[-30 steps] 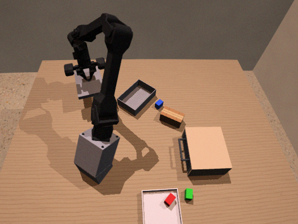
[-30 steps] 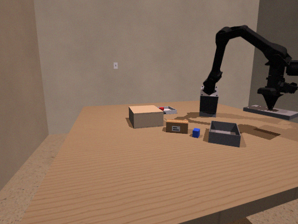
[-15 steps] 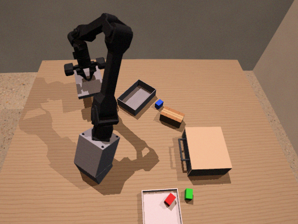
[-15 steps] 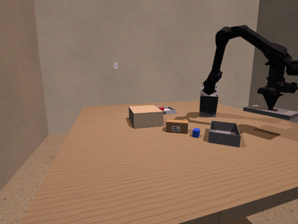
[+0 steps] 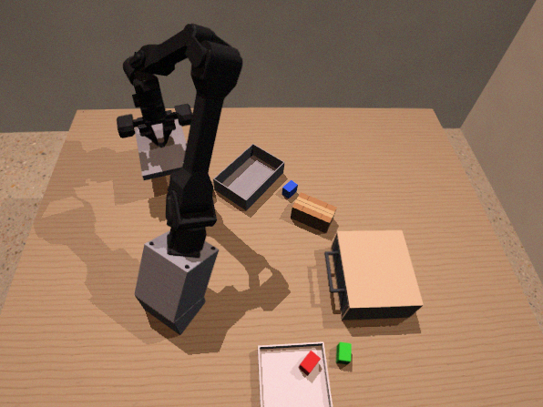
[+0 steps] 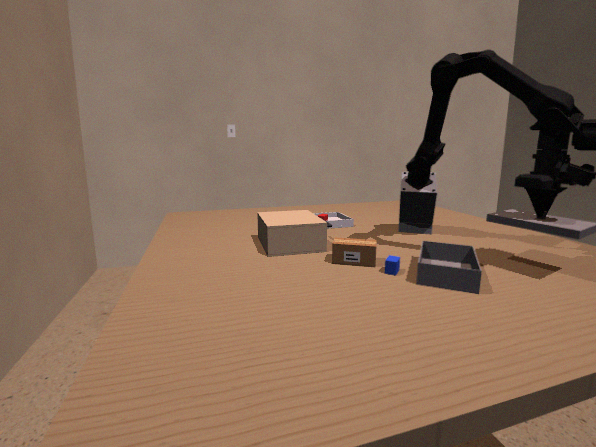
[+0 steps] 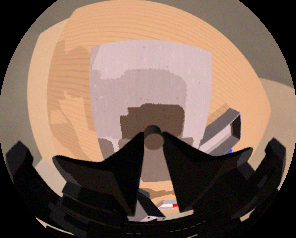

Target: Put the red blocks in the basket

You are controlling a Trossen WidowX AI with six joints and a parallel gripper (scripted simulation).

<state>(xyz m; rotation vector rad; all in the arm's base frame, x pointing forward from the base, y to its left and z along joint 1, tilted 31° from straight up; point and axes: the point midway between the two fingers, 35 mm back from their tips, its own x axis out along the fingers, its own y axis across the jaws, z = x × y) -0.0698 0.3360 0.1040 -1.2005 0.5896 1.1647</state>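
The brown crate lies 40 cm ahead of my hand, 18 cm to the right of it and 13 cm below it. From my hand the other things lie so: knobbed lid 4 cm below; drawer 50 cm ahead, 38 cm to the right, 13 cm below; blue block 35 cm ahead, 9 cm to the right, 15 cm below.
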